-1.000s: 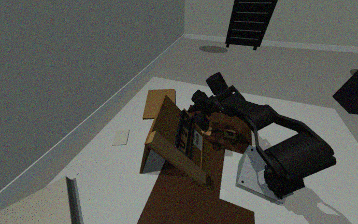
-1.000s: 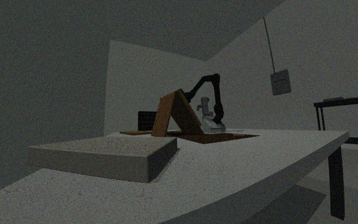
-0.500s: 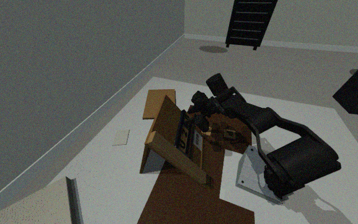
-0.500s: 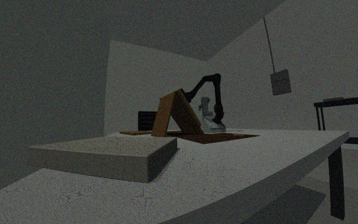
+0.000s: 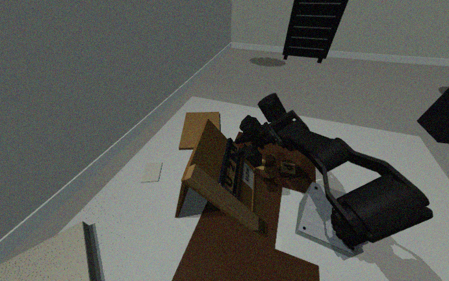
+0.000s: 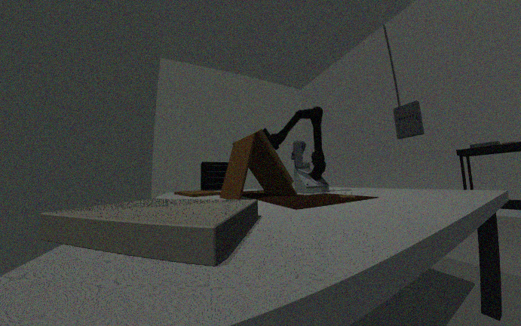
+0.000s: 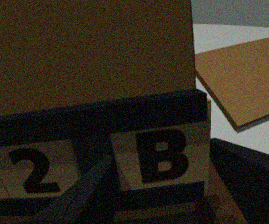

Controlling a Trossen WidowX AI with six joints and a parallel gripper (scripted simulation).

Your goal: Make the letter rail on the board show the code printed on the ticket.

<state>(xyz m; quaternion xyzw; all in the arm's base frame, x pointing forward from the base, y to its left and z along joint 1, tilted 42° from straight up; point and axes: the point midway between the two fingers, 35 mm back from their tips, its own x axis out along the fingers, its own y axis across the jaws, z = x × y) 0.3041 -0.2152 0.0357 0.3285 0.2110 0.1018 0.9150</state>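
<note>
The white ticket lies 60 mm behind my gripper tip, 40 mm to the left of it and 80 mm below it. From my gripper tip the other things lie so: brown mat 160 mm behind, 110 mm to the left, 180 mm below; then flat tan panel 220 mm ahead, 280 mm to the right, 170 mm below.
</note>
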